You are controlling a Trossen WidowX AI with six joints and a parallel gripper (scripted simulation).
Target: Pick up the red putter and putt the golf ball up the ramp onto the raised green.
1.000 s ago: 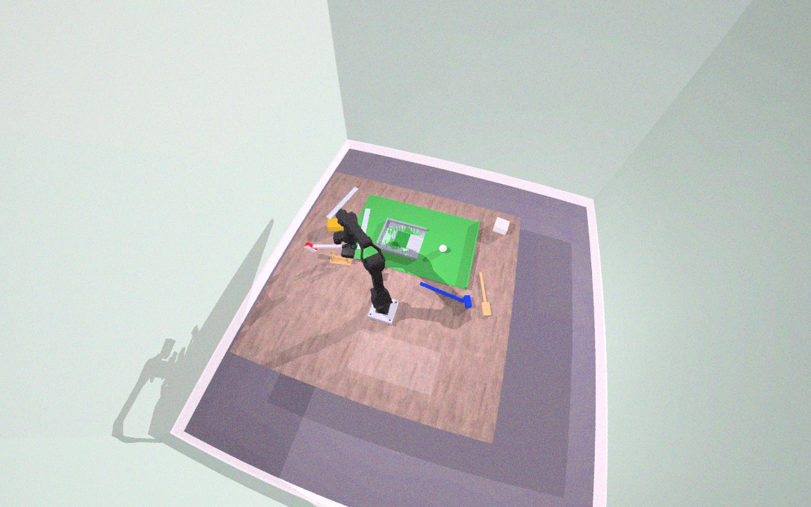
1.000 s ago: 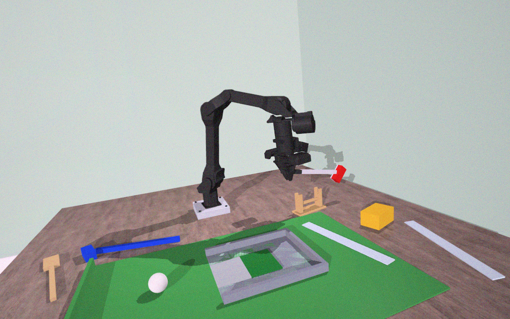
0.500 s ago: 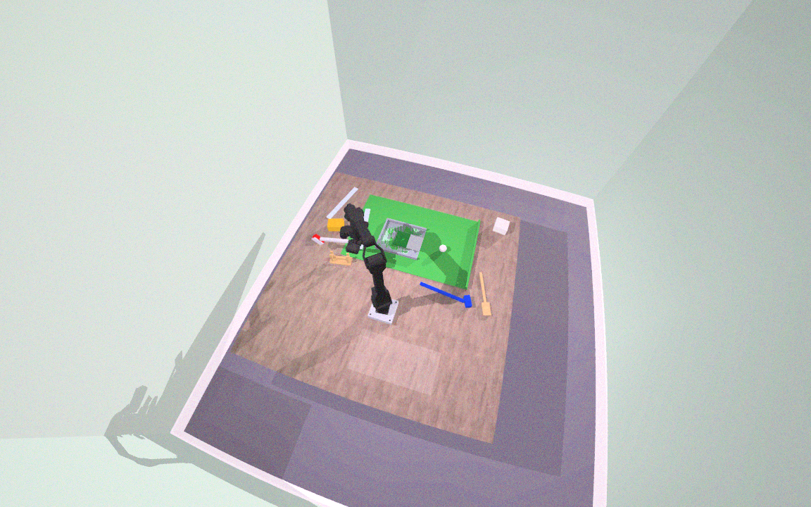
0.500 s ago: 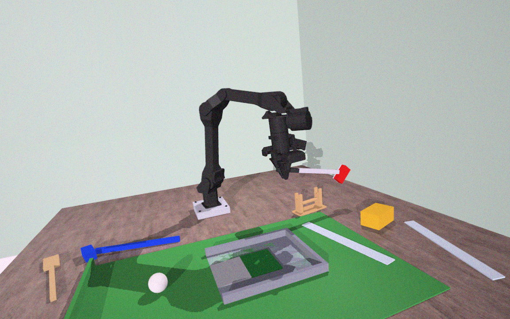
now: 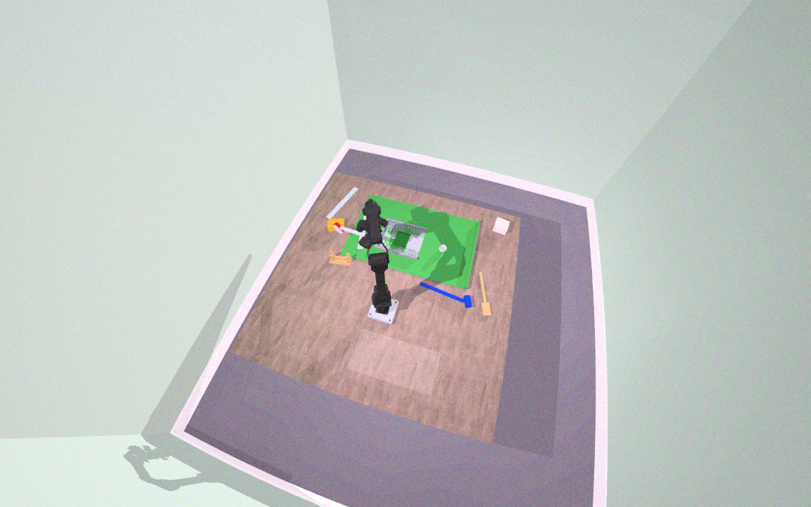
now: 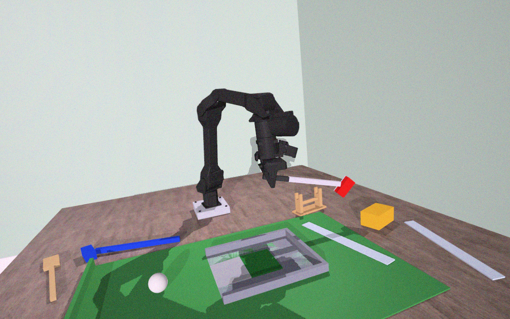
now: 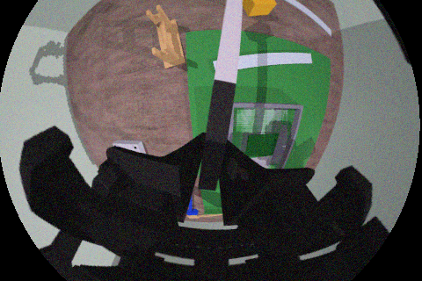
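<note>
Now: the blue putter 43 cm to the right of my gripper tip, 16 cm behind it and 13 cm below it. The rest, counted from my gripper tip: green mat 19 cm to the right, 17 cm ahead, 14 cm below; wooden stand 18 cm to the left, 11 cm below, 7 cm behind; red putter 12 cm to the left, 3 cm ahead.
</note>
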